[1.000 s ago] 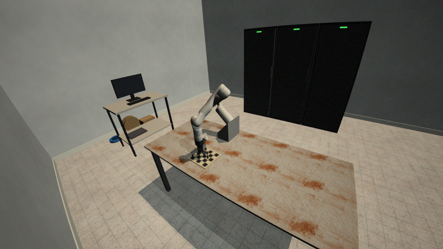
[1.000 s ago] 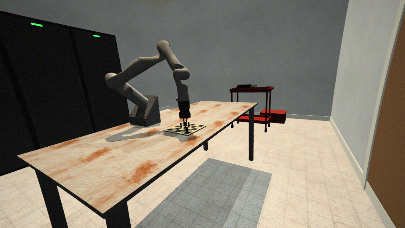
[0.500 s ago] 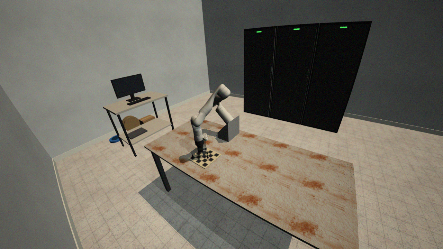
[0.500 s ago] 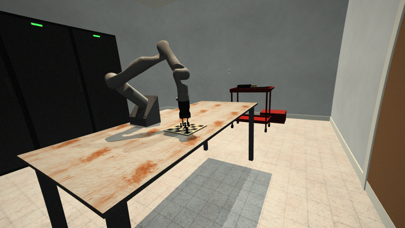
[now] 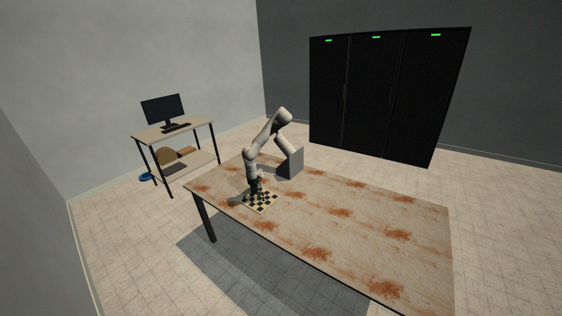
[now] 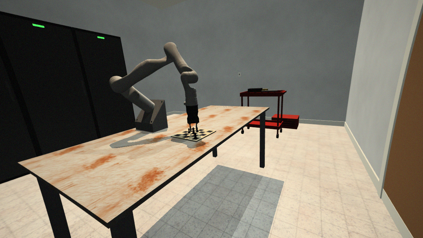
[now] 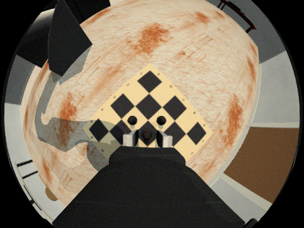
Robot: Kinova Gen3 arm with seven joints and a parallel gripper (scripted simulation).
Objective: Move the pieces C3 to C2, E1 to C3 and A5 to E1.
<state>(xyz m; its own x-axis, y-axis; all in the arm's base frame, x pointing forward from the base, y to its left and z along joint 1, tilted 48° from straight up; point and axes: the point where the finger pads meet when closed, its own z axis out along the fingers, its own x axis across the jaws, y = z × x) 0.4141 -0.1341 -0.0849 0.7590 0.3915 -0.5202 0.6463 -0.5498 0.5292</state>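
My gripper is now 40 mm above the chessboard. From my hand the other things lie so: black piece (70 mm ahead, 80 mm to the right, 20 mm below).
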